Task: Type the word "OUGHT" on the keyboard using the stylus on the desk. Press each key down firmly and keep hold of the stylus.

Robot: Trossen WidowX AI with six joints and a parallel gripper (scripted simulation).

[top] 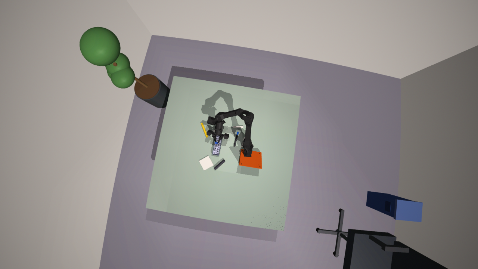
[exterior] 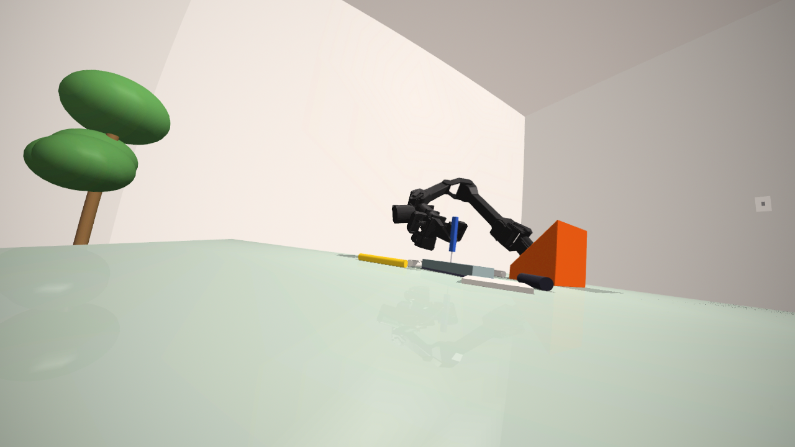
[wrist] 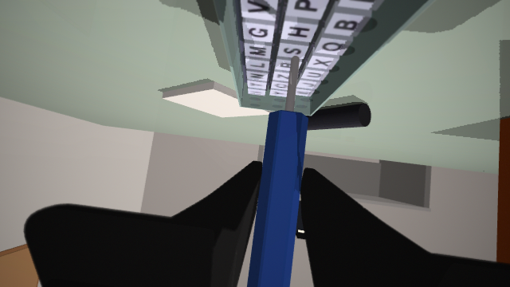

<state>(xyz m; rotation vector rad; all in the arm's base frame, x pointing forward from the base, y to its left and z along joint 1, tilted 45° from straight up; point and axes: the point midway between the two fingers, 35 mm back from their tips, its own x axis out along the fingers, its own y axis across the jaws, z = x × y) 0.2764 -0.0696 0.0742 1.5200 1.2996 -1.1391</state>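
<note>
Right now my gripper tip is 90 mm short of the white pad, 190 mm to the right of it and 80 mm above it. Round my gripper tip: yellow pencil (140 mm ahead, 110 mm to the right, 70 mm below); then blue stylus (10 mm below).
</note>
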